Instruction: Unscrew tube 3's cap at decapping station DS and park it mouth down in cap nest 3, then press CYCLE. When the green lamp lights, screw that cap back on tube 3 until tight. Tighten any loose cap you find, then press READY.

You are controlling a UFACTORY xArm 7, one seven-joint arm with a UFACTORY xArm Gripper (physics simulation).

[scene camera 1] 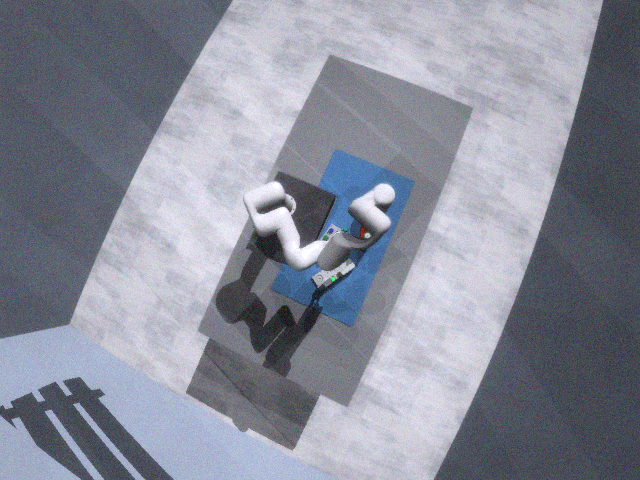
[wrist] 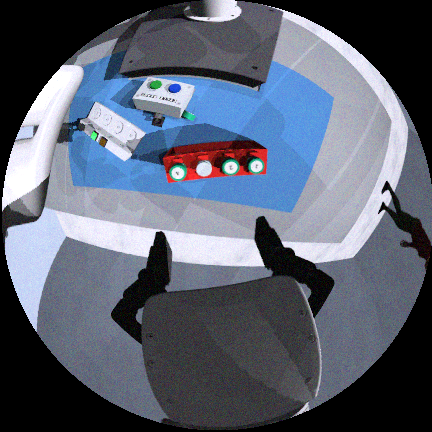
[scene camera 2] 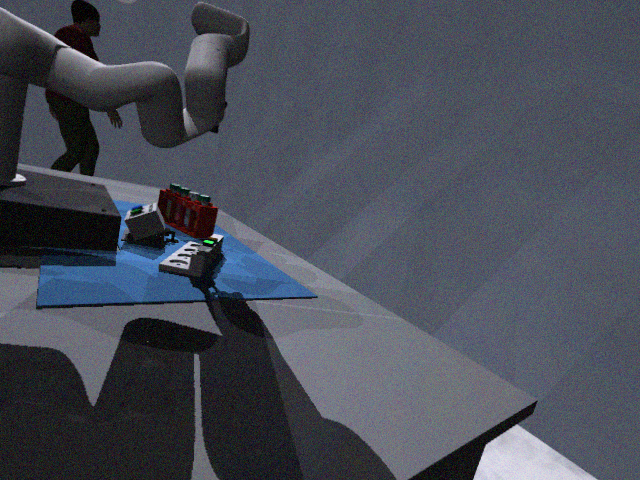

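Where they show: gripper, between the fingertips: (wrist: 211, 234); arm's base, origin of its link: (scene camera 1: 284, 206).
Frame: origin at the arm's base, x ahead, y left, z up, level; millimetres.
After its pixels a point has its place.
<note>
The red rack (scene camera 1: 363, 231) {x 425, y 11, z 10 mm} (scene camera 2: 207, 224) {x 459, y -37, z -43 mm} (wrist: 216, 172) {x 453, y 74, z 9 mm} holds tubes in a row. In the wrist view green-ringed caps sit at position 4 (wrist: 177, 172) {x 448, y -5, z 36 mm}, position 2 (wrist: 230, 167) {x 428, y 96, z 36 mm} and position 1 (wrist: 256, 165) {x 416, y 147, z 36 mm}. Tube 3 (wrist: 204, 168) {x 437, y 47, z 33 mm} shows a plain pale top without a green ring. A teal cap-like piece (scene camera 1: 345, 230) {x 338, y -6, z -54 mm} (wrist: 188, 116) {x 339, y -2, z -52 mm} lies at the button box's corner. The grey nest block (scene camera 2: 178, 264) {x 296, y -287, z -79 mm} (wrist: 109, 120) {x 332, y -234, z -80 mm} shows round recesses with no cap in them; its green lamp (scene camera 1: 333, 279) {x 366, y -265, z -32 mm} (scene camera 2: 208, 241) {x 363, y -261, z -32 mm} (wrist: 94, 135) {x 364, y -257, z -32 mm} is lit. My gripper (wrist: 211, 234) {x 431, y 51, z 216 mm} is open and empty, high above the rack.
The button box (scene camera 2: 146, 222) {x 271, y -121, z -34 mm} (wrist: 162, 100) {x 301, y -54, z -5 mm} has a green button (wrist: 156, 84) {x 259, y -76, z -15 mm} and a blue button (wrist: 174, 88) {x 272, y -35, z -14 mm}. A small dark fixture (wrist: 158, 120) {x 350, y -79, z -75 mm} stands before it. The dark base plinth (scene camera 1: 310, 204) {x 126, y 54, z -1 mm} (scene camera 2: 56, 191) {x 111, y -34, z -4 mm} (wrist: 200, 45) {x 155, y 1, z -4 mm} adjoins the blue mat (scene camera 1: 356, 165) {x 274, y 361, z -86 mm} (wrist: 300, 140) {x 342, y 316, z -86 mm}. A person (scene camera 2: 77, 103) (wrist: 415, 230) stands beyond the table.
</note>
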